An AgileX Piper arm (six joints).
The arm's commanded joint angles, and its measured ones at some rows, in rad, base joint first. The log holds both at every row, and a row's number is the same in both.
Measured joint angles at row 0:
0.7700 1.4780 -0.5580 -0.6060 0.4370 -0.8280
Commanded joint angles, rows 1 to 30:
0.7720 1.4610 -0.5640 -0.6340 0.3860 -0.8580
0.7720 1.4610 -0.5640 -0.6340 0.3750 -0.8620
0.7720 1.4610 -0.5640 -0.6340 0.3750 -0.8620
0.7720 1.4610 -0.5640 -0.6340 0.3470 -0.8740
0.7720 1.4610 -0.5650 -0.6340 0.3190 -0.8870
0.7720 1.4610 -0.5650 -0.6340 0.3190 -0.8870
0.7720 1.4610 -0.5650 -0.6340 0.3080 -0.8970
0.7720 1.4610 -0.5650 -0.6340 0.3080 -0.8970
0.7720 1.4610 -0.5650 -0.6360 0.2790 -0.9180
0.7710 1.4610 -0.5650 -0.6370 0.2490 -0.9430
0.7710 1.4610 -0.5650 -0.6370 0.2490 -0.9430
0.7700 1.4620 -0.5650 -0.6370 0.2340 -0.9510
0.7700 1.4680 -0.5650 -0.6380 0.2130 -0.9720
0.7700 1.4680 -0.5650 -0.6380 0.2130 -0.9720
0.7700 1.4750 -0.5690 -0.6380 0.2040 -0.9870
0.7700 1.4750 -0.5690 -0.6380 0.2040 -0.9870
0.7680 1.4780 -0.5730 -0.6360 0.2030 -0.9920
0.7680 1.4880 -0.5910 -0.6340 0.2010 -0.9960
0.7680 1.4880 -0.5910 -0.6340 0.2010 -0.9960
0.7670 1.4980 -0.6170 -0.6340 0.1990 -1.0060
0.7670 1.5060 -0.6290 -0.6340 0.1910 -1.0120
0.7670 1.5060 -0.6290 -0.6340 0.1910 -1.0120
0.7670 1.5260 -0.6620 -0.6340 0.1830 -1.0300
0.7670 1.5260 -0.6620 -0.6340 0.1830 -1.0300
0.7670 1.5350 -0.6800 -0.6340 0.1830 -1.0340
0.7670 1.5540 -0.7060 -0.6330 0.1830 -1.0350
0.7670 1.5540 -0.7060 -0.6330 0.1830 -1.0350
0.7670 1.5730 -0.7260 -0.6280 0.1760 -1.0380
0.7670 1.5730 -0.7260 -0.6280 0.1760 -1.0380
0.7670 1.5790 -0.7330 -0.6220 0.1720 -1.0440
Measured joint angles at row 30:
0.7700 1.5770 -0.7080 -0.6110 0.2140 -1.0260
